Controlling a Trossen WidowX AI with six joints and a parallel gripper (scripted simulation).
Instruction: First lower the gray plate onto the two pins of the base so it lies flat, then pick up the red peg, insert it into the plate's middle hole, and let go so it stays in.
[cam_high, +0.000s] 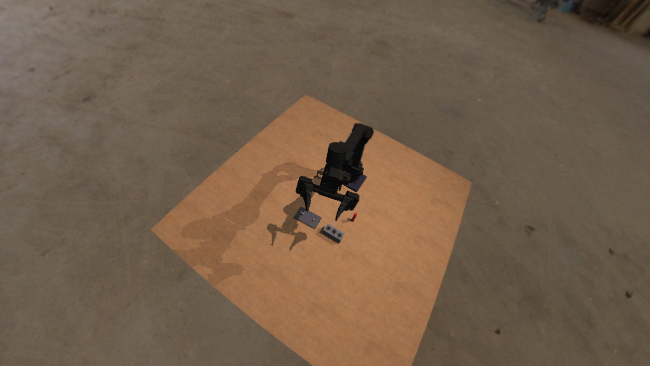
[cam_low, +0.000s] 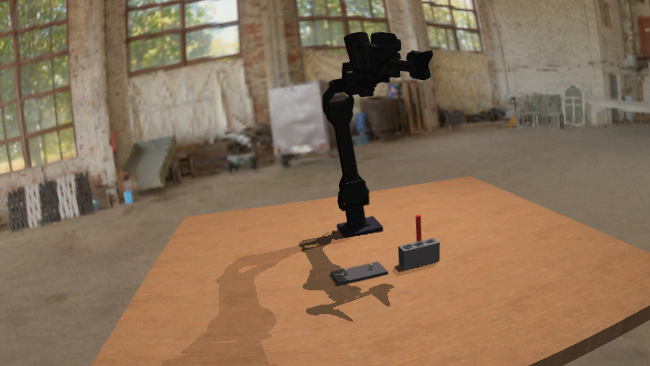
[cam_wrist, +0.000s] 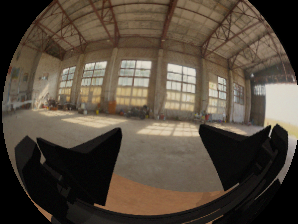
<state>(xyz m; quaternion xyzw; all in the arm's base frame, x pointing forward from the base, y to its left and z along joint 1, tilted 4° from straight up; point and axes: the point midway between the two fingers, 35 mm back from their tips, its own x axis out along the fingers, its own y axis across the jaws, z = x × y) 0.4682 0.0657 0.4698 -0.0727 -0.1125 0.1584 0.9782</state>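
Now: gripper tip 15 cm past the gray plate, 3 cm to the right of it and 45 cm above it. The rest, counted from my gripper tip: dark base (16 cm behind, 12 cm to the right, 48 cm below); then red peg (27 cm behind, 7 cm to the left, 45 cm below).
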